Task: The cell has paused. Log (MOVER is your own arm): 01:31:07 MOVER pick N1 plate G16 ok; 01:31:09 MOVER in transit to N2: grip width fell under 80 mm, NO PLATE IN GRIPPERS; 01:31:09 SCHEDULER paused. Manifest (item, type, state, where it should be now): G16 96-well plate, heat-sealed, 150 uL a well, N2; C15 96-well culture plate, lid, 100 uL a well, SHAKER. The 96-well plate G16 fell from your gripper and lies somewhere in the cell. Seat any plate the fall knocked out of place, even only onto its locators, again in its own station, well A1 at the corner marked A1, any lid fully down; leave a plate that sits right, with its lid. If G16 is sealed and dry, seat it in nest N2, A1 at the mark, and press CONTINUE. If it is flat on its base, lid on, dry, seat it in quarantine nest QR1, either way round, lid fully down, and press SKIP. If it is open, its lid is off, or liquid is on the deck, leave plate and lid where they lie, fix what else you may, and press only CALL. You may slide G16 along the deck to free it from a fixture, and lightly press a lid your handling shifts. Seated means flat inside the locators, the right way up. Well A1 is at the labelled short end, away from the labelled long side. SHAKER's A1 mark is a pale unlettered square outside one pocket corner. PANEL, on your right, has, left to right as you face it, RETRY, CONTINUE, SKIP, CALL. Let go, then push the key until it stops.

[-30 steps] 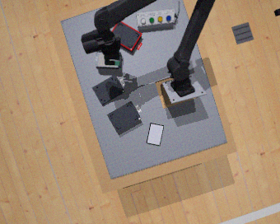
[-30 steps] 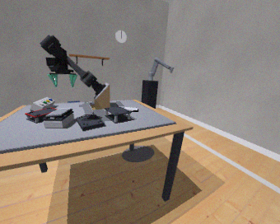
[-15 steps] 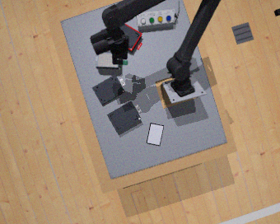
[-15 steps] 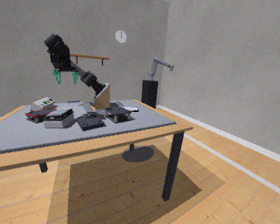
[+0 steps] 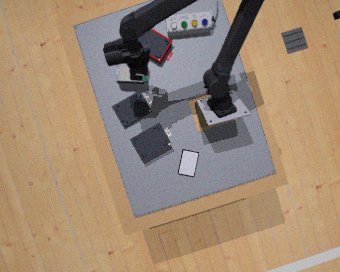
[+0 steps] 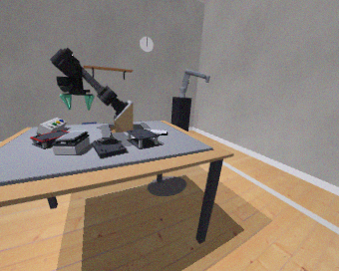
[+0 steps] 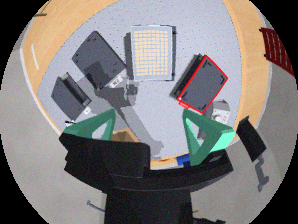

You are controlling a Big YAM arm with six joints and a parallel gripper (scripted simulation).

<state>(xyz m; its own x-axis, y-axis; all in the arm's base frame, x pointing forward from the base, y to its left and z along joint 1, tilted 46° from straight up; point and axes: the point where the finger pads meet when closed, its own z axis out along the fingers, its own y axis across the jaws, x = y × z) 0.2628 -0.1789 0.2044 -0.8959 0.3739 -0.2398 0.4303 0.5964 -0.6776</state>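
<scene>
My gripper is now 12 cm above the lidded plate, 6 cm short of it and 4 cm to the left of it. From my hand the other things lie so: red-framed nest (16 cm below, 15 cm to the right, 8 cm behind); plate G16 (47 cm to the left, 18 cm below, 4 cm behind).
</scene>
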